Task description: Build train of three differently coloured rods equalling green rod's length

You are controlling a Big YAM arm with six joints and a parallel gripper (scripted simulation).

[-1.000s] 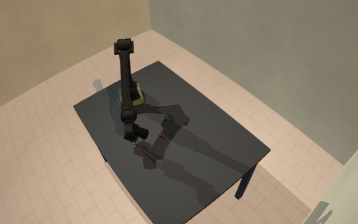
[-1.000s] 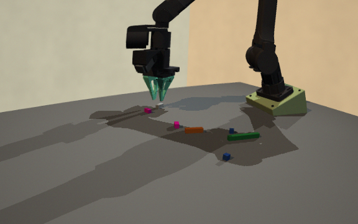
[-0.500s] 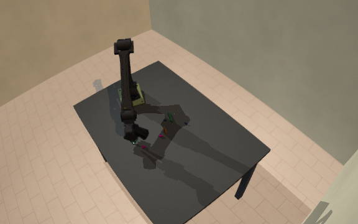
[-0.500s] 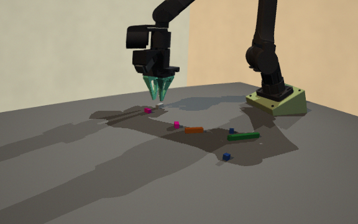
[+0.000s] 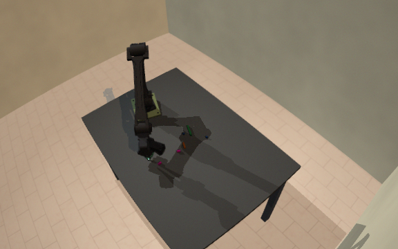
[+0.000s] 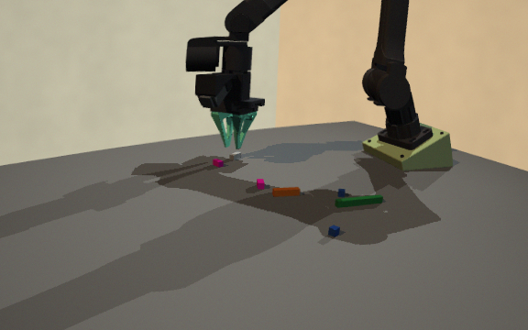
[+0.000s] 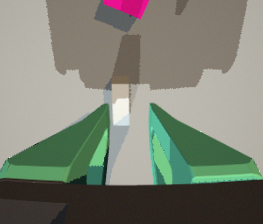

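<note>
Right now my hand is 1 cm past the grey rod and 2 cm above it. Round my hand: magenta rod 2 cm ahead, 17 cm to the left, 2 cm below; orange rod 1 cm behind, 21 cm to the left, 2 cm below; green rod 9 cm behind, 29 cm to the left, 2 cm below.
</note>
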